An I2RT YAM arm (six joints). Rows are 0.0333 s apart.
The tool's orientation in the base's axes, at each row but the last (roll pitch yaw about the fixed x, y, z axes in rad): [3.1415, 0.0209, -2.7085]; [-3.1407, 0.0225, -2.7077]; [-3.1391, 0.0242, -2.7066]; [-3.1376, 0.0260, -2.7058]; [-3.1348, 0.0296, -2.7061]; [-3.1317, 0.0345, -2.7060]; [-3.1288, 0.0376, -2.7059]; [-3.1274, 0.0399, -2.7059]
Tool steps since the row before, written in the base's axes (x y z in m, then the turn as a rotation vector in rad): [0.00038, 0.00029, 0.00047, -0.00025, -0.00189, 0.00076]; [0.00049, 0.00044, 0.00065, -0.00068, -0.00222, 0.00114]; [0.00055, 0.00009, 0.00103, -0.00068, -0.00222, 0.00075]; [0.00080, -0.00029, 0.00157, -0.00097, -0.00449, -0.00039]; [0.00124, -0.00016, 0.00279, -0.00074, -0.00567, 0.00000]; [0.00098, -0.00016, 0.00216, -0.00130, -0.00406, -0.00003]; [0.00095, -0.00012, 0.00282, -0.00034, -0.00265, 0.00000]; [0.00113, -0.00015, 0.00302, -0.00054, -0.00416, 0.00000]
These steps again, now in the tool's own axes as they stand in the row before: [-0.00048, 0.00010, -0.00046, 0.00100, -0.00161, -0.00078]; [-0.00064, 0.00019, -0.00064, 0.00152, -0.00173, -0.00117]; [-0.00056, -0.00015, -0.00102, 0.00153, -0.00173, -0.00078]; [-0.00064, -0.00061, -0.00155, 0.00278, -0.00366, 0.00033]; [-0.00114, -0.00069, -0.00275, 0.00306, -0.00483, -0.00006]; [-0.00089, -0.00058, -0.00212, 0.00289, -0.00313, -0.00004]; [-0.00092, -0.00055, -0.00278, 0.00143, -0.00226, -0.00002]; [-0.00108, -0.00066, -0.00297, 0.00224, -0.00354, -0.00004]
